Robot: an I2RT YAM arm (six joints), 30 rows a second.
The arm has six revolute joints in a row. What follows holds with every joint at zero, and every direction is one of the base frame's. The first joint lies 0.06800 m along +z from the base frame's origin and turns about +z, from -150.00 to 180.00 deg. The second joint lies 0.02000 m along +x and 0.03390 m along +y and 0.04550 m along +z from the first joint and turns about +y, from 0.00 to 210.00 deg. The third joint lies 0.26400 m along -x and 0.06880 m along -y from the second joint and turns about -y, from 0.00 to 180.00 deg. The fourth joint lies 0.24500 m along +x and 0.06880 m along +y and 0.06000 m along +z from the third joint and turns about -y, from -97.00 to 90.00 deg. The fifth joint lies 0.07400 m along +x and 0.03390 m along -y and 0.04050 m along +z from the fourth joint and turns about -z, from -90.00 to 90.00 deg. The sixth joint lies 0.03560 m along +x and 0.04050 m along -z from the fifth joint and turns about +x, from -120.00 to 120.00 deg. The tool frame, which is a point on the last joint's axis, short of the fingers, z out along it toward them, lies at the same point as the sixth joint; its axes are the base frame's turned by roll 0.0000, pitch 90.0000 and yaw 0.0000 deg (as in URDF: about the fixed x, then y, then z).
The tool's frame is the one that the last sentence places.
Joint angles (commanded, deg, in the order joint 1, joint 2, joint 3, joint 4, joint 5, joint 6), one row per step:
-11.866 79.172 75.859 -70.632 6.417 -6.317
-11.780 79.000 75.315 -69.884 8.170 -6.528
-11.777 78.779 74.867 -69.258 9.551 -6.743
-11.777 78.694 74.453 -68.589 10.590 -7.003
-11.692 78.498 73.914 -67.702 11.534 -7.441
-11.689 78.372 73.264 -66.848 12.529 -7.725
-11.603 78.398 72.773 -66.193 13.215 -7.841
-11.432 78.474 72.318 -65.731 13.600 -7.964
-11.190 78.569 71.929 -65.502 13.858 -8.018
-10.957 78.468 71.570 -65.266 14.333 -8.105
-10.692 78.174 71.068 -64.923 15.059 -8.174
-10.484 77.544 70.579 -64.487 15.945 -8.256
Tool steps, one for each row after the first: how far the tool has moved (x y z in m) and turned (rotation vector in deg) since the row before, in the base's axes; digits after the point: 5 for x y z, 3 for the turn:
0.00002 -0.00073 -0.00143 -1.776 0.015 -0.203
-0.00030 -0.00079 -0.00084 -1.430 -0.076 -0.189
0.00031 -0.00071 -0.00121 -1.106 -0.070 -0.059
0.00027 -0.00027 -0.00125 -1.101 -0.241 0.212
0.00022 -0.00065 -0.00208 -1.066 -0.056 -0.038
0.00066 -0.00018 -0.00206 -0.696 0.029 -0.020
0.00064 0.00040 -0.00223 -0.376 0.176 0.165
0.00044 0.00084 -0.00214 -0.204 0.314 0.212
-0.00020 0.00079 -0.00116 -0.461 0.134 0.168
-0.00082 0.00089 -0.00100 -0.721 0.018 0.105
-0.00179 0.00071 0.00049 -0.953 -0.386 0.005

